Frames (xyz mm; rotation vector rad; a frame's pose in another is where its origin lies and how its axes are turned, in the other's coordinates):
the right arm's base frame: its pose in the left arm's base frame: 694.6 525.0 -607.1 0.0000 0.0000 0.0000
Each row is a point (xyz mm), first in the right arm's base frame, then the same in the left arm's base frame.
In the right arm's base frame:
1: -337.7 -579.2 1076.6
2: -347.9 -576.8 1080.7
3: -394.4 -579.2 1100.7
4: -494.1 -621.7 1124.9
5: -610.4 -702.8 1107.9
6: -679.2 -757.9 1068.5
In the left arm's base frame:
1: 356.9 -54.2 469.5
2: 346.7 -51.8 473.6
3: 300.2 -54.2 493.6
4: 200.5 -96.7 517.8
5: 84.2 -177.8 500.8
6: 15.4 -232.9 461.4

